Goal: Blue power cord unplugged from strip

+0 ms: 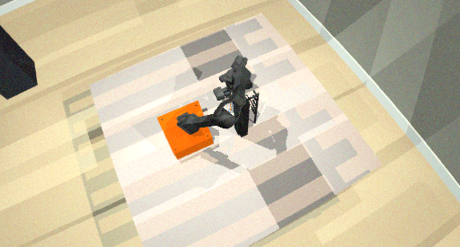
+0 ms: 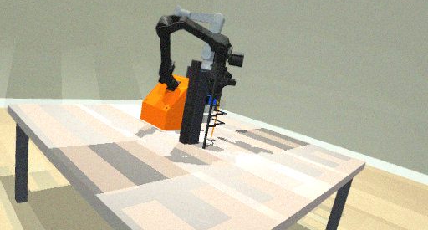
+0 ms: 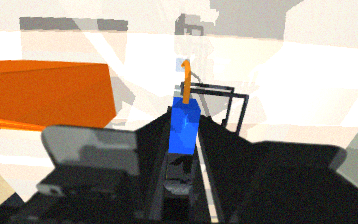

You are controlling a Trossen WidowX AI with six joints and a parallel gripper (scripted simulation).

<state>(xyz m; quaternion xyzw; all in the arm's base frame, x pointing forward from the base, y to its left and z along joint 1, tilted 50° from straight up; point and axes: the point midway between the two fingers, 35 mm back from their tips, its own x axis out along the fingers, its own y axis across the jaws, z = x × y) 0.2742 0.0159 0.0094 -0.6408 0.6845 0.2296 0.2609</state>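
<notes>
Now: the blue plug 30 mm to the right of my gripper tip.
</notes>
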